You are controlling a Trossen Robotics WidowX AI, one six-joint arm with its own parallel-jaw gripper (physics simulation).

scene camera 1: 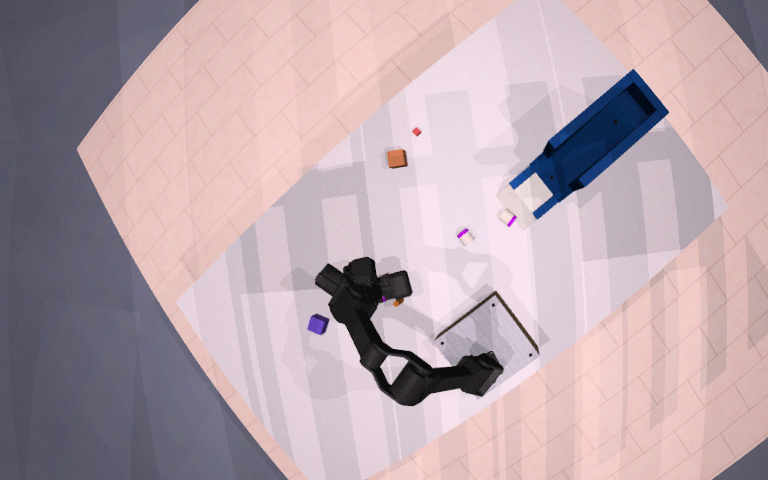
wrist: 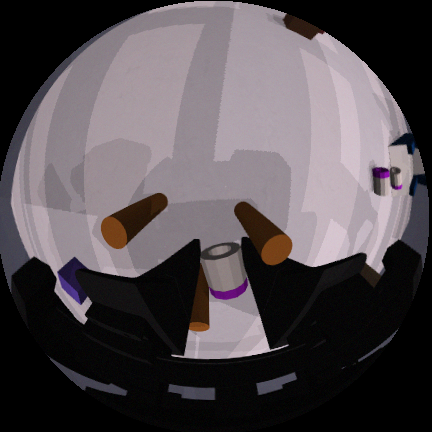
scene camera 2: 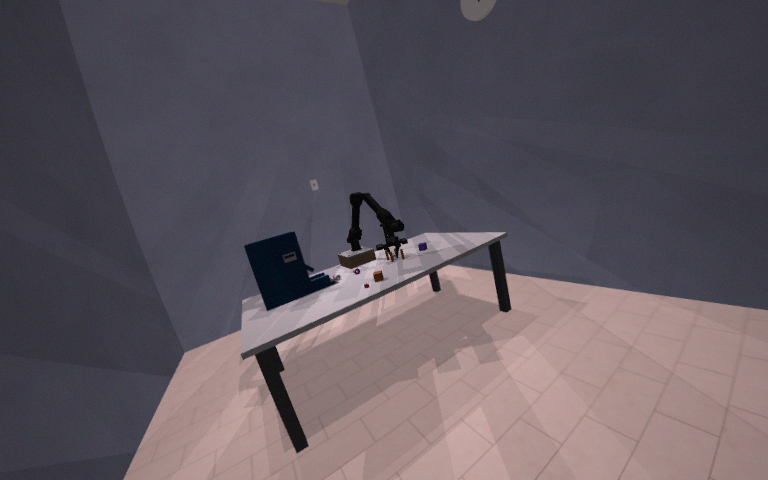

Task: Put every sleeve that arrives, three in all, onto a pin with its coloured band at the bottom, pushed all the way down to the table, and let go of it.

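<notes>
My gripper [scene camera 2: 396, 253] [wrist: 220, 243] is shut on a pale grey sleeve [wrist: 224, 270] with a purple band. In the wrist view its plain open end faces the camera, the band is at the other end, and it is not in line with the pins; its exact tilt is unclear. Three orange-brown pins stand there: a left pin [wrist: 131, 217], a right pin [wrist: 262, 231] and a third pin [wrist: 200, 312] beside the held sleeve, partly hidden by a finger. Two more sleeves lie on the table: one sleeve [scene camera 1: 466, 238] [scene camera 2: 356, 271] [wrist: 381, 184], and another sleeve [scene camera 1: 505, 216] [scene camera 2: 336, 277] [wrist: 396, 176] by the chute's mouth.
A blue chute [scene camera 1: 600, 138] [scene camera 2: 277, 271] with a pale ramp [scene camera 1: 535, 192] stands on the table. The arm rises from a box [scene camera 1: 484, 316] [scene camera 2: 357, 259]. A purple cube [scene camera 1: 317, 324] [scene camera 2: 422, 246] [wrist: 72, 281], an orange cube [scene camera 1: 397, 158] [scene camera 2: 378, 276] and a small red cube [scene camera 1: 416, 131] [scene camera 2: 366, 285] lie around.
</notes>
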